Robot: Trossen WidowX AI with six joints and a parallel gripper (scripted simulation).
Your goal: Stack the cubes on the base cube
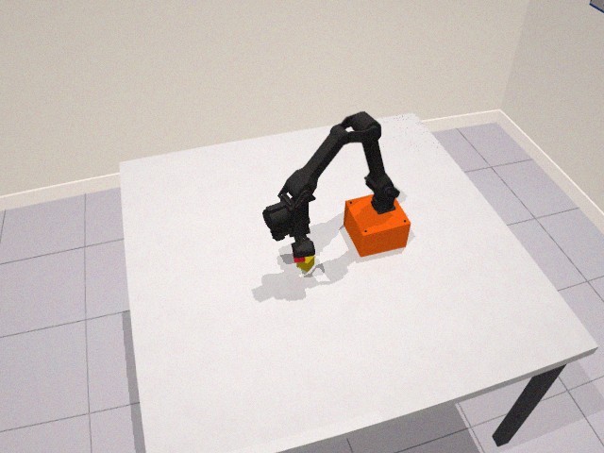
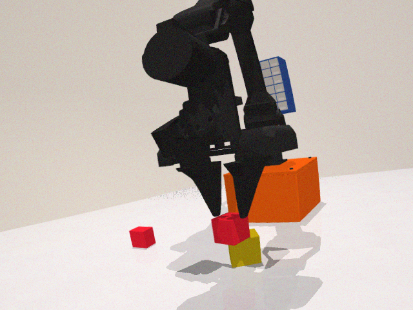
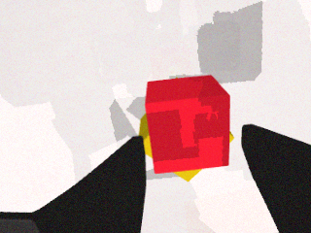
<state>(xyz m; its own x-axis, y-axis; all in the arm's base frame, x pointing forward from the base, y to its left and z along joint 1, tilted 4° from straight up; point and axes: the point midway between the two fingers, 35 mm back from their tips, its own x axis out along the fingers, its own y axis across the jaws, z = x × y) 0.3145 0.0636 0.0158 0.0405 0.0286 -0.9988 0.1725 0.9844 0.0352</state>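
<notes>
Right now the yellow cube is 5 cm below my gripper tip and 2 cm behind it.
</notes>
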